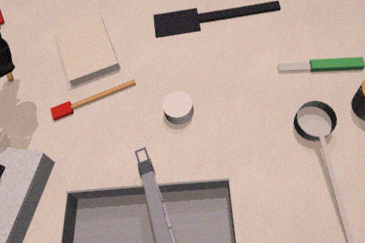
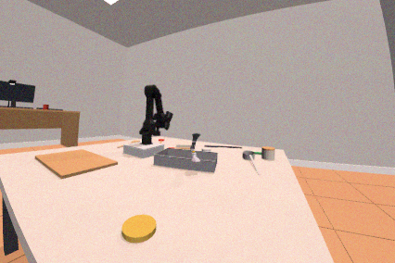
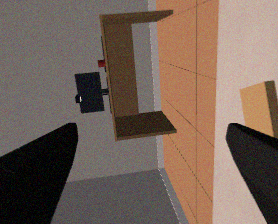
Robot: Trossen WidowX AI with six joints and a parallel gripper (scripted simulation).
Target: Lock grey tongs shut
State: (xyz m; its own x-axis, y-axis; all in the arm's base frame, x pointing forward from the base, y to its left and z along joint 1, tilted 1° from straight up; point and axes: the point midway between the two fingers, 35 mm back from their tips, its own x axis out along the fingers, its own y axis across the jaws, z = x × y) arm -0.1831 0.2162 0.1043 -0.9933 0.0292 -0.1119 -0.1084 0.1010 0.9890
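My gripper tip is now 56 cm short of the yellow slider, 17 cm to the left of it and 11 cm above it. From my gripper tip the other things lie so: white block 25 cm ahead, 15 cm to the left, 15 cm below; red-headed brush 31 cm ahead, 1 cm to the left, 16 cm below; white puck 53 cm ahead, 4 cm to the left, 14 cm below.
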